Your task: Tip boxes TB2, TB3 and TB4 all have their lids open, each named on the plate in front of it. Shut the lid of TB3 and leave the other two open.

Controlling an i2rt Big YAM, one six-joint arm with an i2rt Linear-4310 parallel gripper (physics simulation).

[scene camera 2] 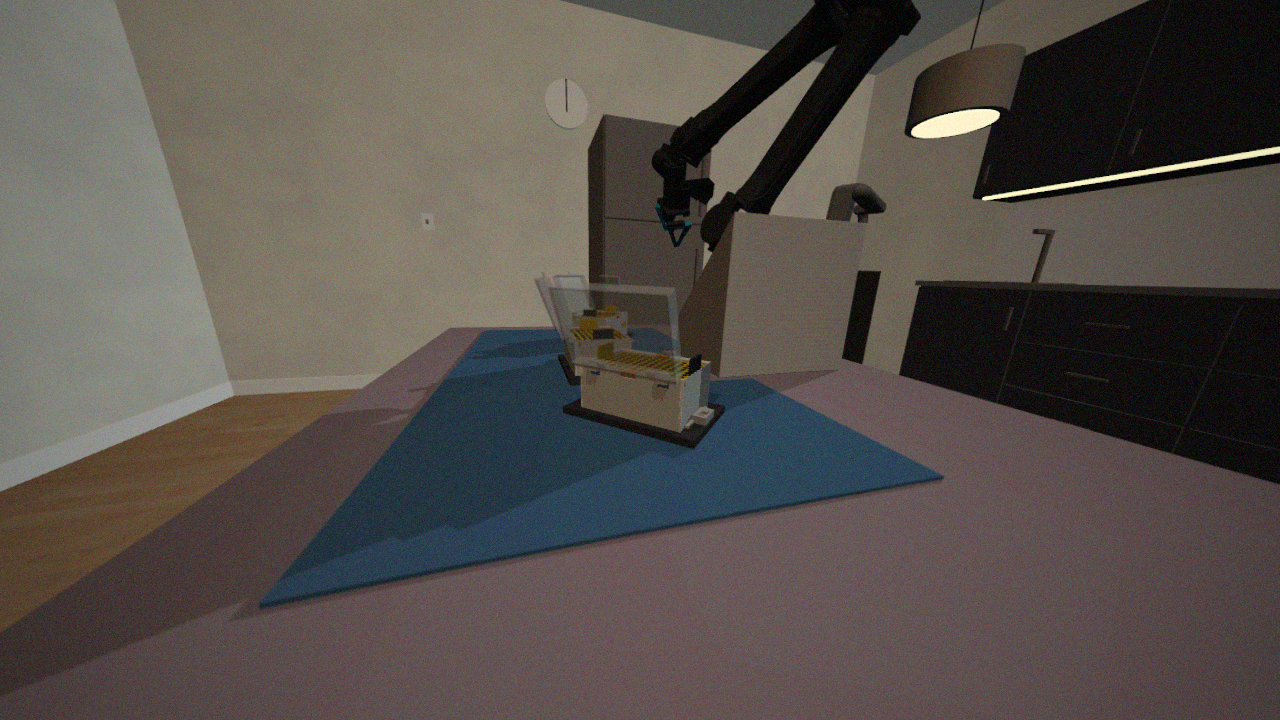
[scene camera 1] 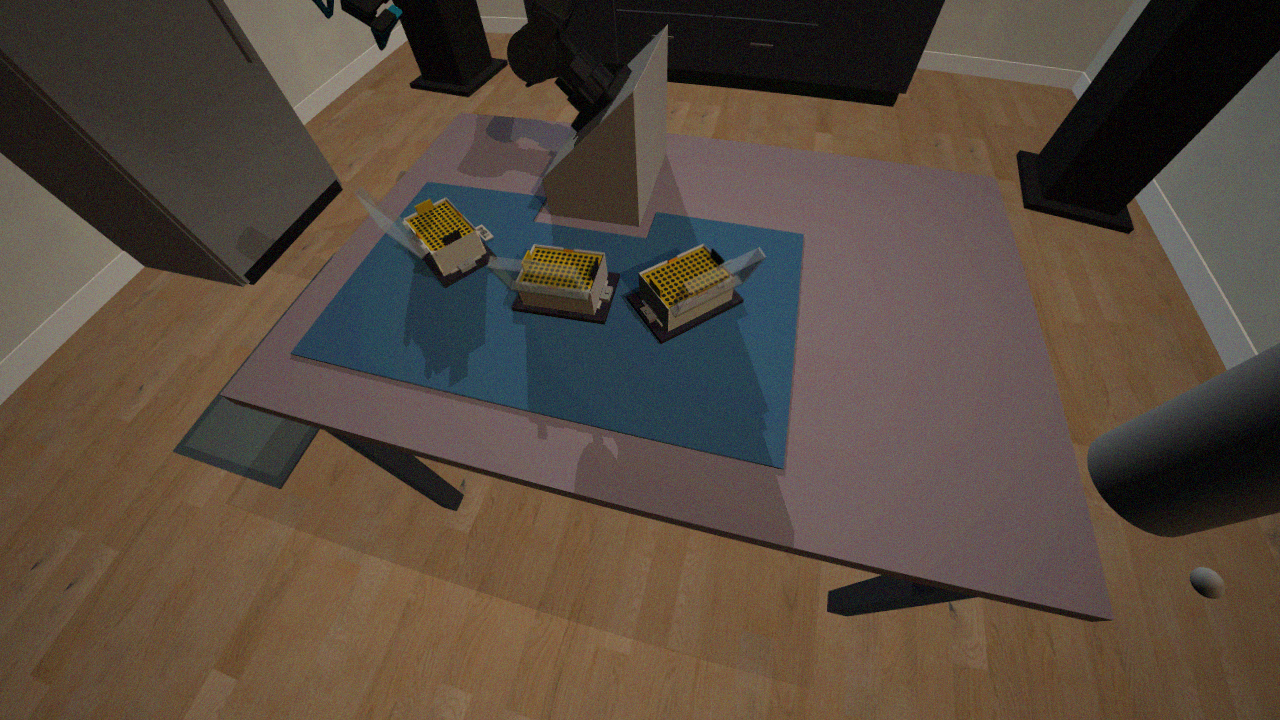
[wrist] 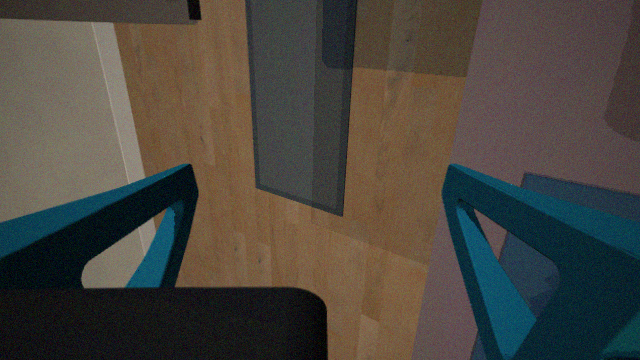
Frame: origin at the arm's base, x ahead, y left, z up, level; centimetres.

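Where they show: gripper, between the fingertips: (scene camera 2: 671, 238) (scene camera 1: 356, 32) (wrist: 320, 178); arm's base, origin of its link: (scene camera 2: 761, 273) (scene camera 1: 603, 102).
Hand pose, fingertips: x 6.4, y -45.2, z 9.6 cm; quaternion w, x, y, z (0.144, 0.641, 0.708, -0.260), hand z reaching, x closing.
Each offset is from my fingertips to the top centre of the thing. "*": to the spot under its first point. Level surfaces: height alone.
Three tip boxes with yellow-topped racks stand on dark bases: a left box {dz -19.1, dx +20.8, dy +26.3 cm} (scene camera 1: 461, 255), a middle box {* dz -18.5, dx +29.8, dy +53.9 cm} (scene camera 1: 559, 295) and a right box {dz -19.1, dx +17.9, dy +68.7 cm} (scene camera 1: 702, 308) (scene camera 2: 631, 398). The left box's clear lid {* dz -11.4, dx +31.1, dy +27.6 cm} (scene camera 1: 389, 223), the middle box's lid {* dz -11.9, dx +33.1, dy +49.0 cm} (scene camera 1: 505, 270) and the right box's lid {* dz -11.6, dx +21.6, dy +78.4 cm} (scene camera 1: 747, 265) (scene camera 2: 626, 317) all stand open. In scene camera 2 the farther boxes overlap behind the right box's lid. The names on the small plates are too small to read, so I cannot tell which box is TB3. My gripper (scene camera 1: 354, 23) (scene camera 2: 671, 227) (wrist: 320, 178) is open and empty, high and well away from the boxes.
A blue mat {dz -25.7 cm} (scene camera 1: 626, 385) (scene camera 2: 805, 465) (wrist: 590, 202) lies under the boxes on the pinkish table {dz -26.0 cm} (scene camera 1: 913, 358) (scene camera 2: 805, 608) (wrist: 525, 100). A tall beige wedge-shaped block (scene camera 1: 595, 179) (scene camera 2: 787, 304) stands behind the boxes, close to the arm. A fridge (scene camera 1: 179, 116) (scene camera 2: 640, 197) stands beyond the table.
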